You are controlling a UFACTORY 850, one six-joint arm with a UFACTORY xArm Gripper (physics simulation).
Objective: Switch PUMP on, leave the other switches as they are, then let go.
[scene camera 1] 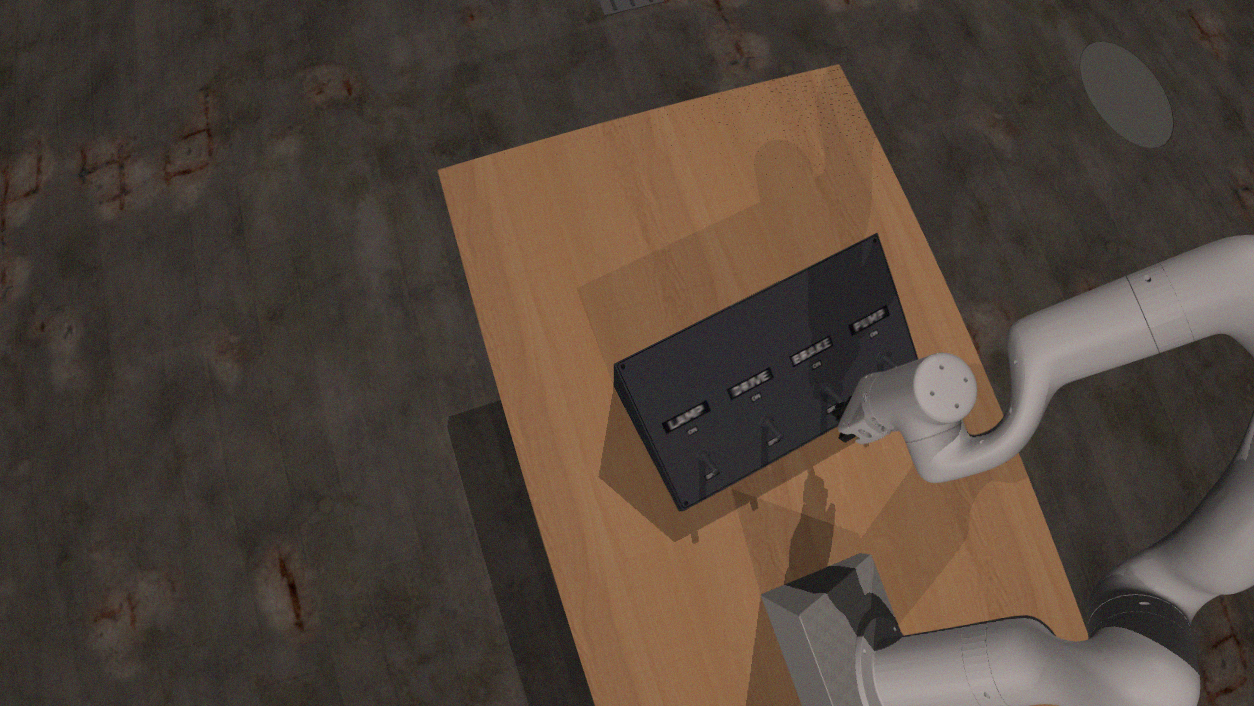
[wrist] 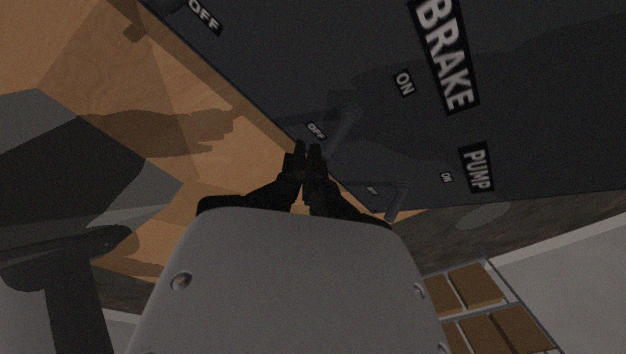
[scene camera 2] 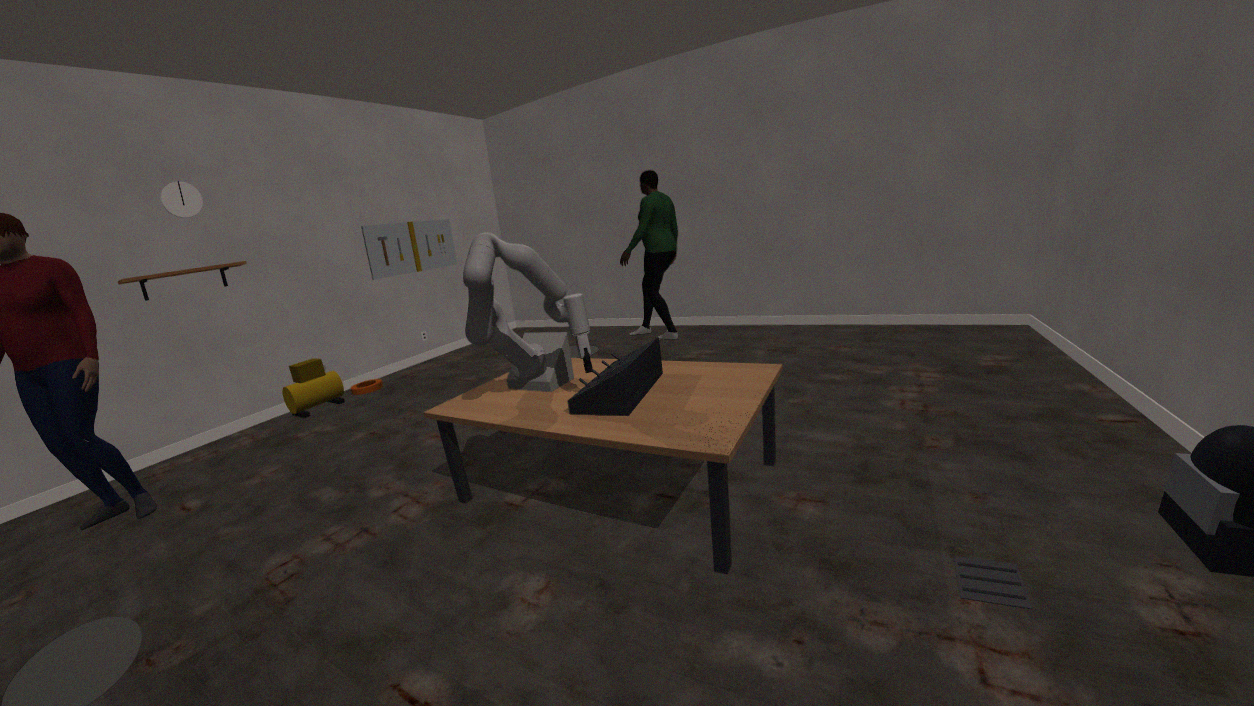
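The dark sloped switch panel (scene camera 1: 745, 337) (scene camera 2: 633, 377) (wrist: 540, 100) stands on the table. The PUMP label (scene camera 1: 869, 320) (wrist: 477, 167) is at its right end; the PUMP lever (wrist: 397, 202) points to the OFF side. The BRAKE lever (wrist: 341, 131) also points to its OFF label. The DRIVE lever (scene camera 1: 772, 429) and LAMP lever (scene camera 1: 709, 464) are further left. My gripper (scene camera 1: 842, 422) (scene camera 2: 587, 368) (wrist: 303, 155) is shut and empty, its fingertips together by the panel's lower edge, close beside the BRAKE lever's tip and apart from the PUMP lever. The arm partly covers the panel's lower right in scene camera 1.
The wooden table (scene camera 1: 517, 263) (scene camera 2: 702, 420) bears the panel and the arm's grey base (scene camera 1: 816, 640). A person in red (scene camera 2: 43, 306) and a person in green (scene camera 2: 658, 223) are away from the table. Cardboard boxes (wrist: 477, 285) are on a rack beyond it.
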